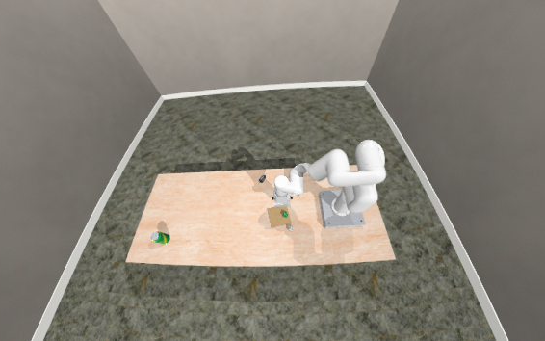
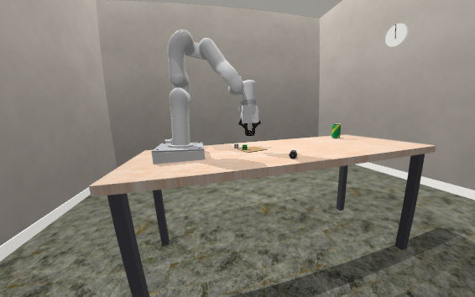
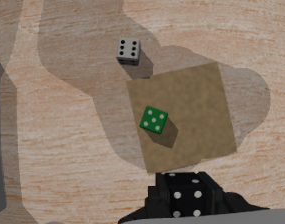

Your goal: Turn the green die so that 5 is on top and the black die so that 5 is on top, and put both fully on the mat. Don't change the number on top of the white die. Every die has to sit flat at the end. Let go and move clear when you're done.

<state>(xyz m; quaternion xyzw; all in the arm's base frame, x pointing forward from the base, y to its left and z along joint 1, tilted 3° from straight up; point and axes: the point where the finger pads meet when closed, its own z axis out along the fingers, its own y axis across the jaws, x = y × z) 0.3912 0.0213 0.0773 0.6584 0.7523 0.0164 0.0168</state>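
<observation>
My gripper is now 70 mm past the white die, 150 mm to the right of it and 100 mm above it. Also, from my hand: green die: 30 mm behind, 60 mm to the left, 100 mm below; tan mat: 20 mm ahead, 70 mm to the left, 120 mm below; black die: 10 mm below.
</observation>
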